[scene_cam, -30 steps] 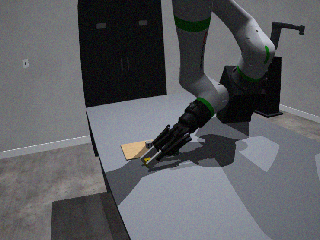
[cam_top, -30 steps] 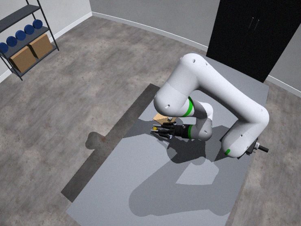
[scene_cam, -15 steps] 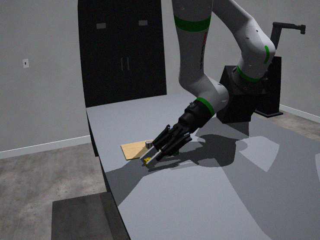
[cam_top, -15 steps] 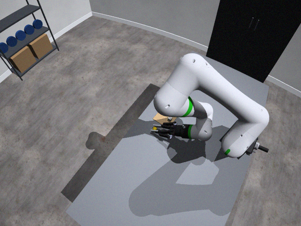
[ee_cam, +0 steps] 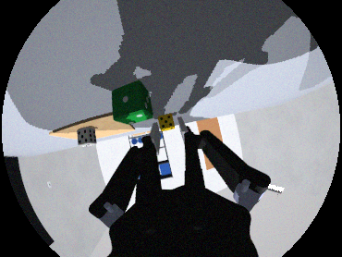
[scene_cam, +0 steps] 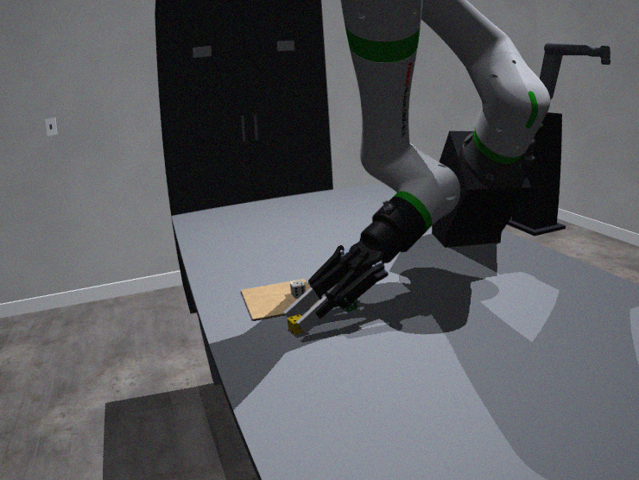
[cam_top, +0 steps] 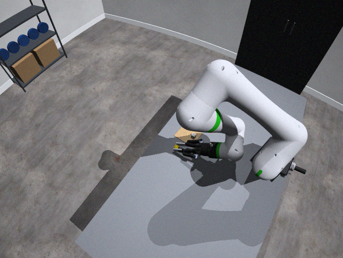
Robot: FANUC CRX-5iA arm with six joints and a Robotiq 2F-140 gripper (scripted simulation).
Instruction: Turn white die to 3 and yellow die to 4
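My hand is 20 mm short of the yellow die and 20 mm above it. Round my hand: white die 20 mm behind, 130 mm to the right, 20 mm below; tan mat 20 mm ahead, 130 mm to the right, 30 mm below; green die 90 mm behind, 40 mm to the right, 20 mm below.
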